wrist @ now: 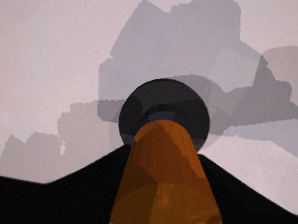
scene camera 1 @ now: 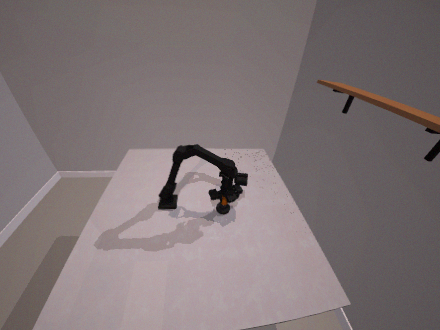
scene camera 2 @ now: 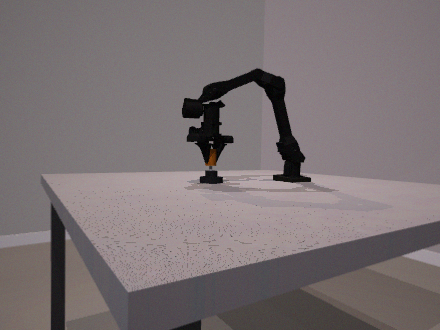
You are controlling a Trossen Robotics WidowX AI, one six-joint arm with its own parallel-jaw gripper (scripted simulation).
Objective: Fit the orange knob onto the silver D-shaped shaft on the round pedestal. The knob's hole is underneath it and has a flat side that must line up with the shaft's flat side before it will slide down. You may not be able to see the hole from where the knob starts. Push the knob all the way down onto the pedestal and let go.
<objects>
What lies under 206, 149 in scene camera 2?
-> My gripper.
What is my gripper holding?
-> An orange knob.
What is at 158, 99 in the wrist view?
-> A black pedestal.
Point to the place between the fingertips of my gripper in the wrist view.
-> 162, 155
</objects>
